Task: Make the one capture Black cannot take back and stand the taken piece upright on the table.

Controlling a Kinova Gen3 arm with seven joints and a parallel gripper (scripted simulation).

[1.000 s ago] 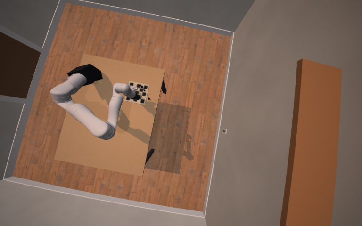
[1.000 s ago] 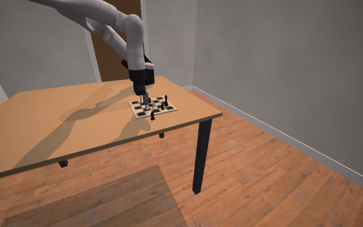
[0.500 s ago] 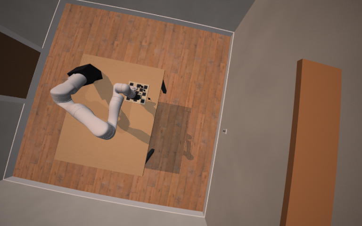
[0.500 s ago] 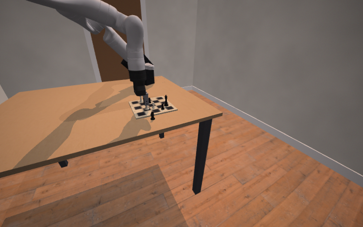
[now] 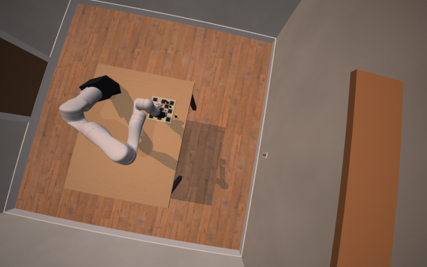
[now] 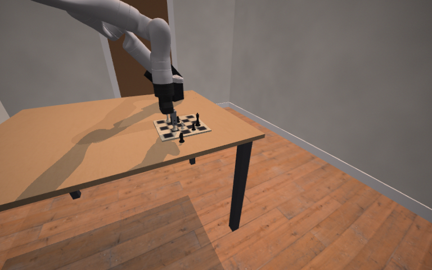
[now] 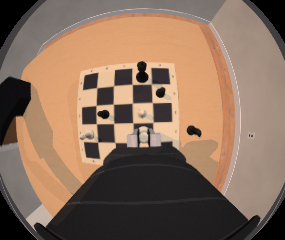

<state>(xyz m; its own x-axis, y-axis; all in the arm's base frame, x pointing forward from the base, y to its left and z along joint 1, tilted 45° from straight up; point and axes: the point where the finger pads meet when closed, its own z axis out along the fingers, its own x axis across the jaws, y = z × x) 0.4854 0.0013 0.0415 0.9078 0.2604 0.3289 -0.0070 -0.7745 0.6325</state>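
Now: hand 10 mm above the tall white piece. Also, from my hand: chessboard: 50 mm below, 40 mm to the left, 40 mm behind; then black piece: 100 mm ahead, 40 mm below.
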